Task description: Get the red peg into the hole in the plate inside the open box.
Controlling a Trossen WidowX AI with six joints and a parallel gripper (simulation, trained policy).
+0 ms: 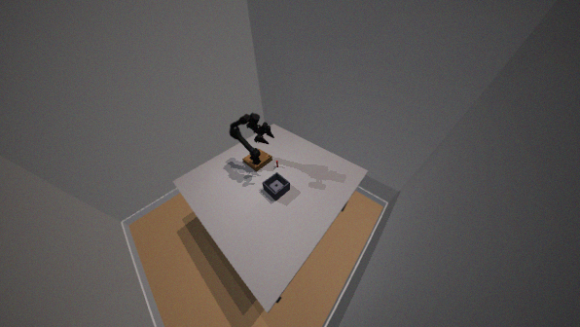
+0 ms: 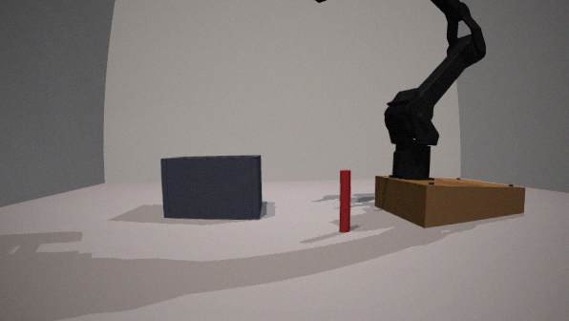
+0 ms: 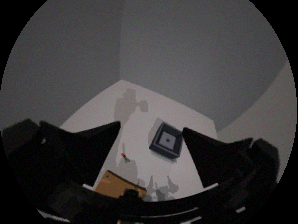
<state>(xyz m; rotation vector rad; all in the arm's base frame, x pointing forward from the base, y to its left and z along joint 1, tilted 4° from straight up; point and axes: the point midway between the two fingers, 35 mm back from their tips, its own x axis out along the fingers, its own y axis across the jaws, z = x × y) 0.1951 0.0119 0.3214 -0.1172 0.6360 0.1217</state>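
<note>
Right now the red peg is 330 mm below my gripper tip, 70 mm to the left of it and 20 mm behind it. Round my gripper tip: dark blue box: 340 mm below, 160 mm to the right, 120 mm ahead; then grey plate: 320 mm below, 160 mm to the right, 120 mm ahead.
</note>
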